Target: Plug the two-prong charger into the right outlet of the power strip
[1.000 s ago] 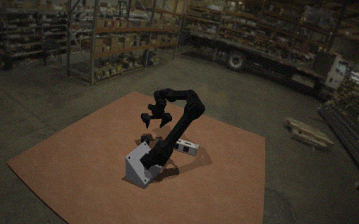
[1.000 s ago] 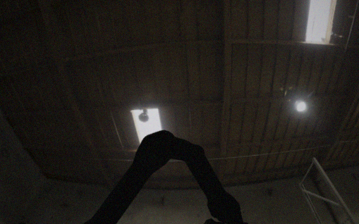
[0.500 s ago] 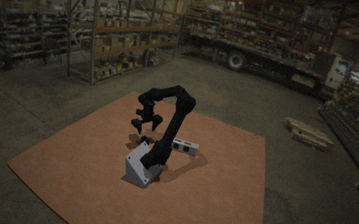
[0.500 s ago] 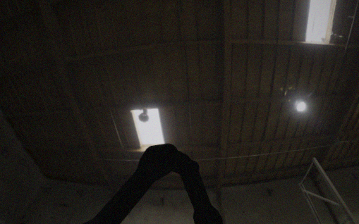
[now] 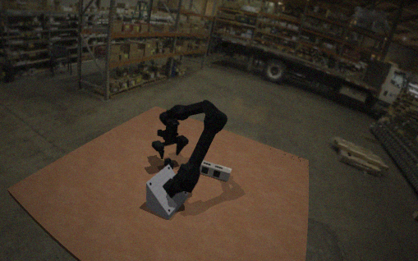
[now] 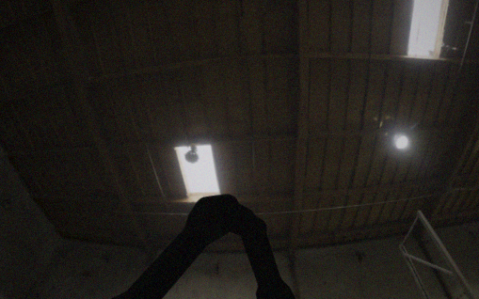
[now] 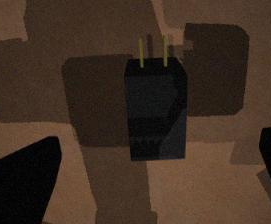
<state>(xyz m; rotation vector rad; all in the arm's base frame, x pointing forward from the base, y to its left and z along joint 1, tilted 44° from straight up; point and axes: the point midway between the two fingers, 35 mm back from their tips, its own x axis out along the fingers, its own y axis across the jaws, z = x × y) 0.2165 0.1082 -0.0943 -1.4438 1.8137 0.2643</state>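
Now: gripper tip 1 cm to the right of the two-prong charger and 4 cm above it.
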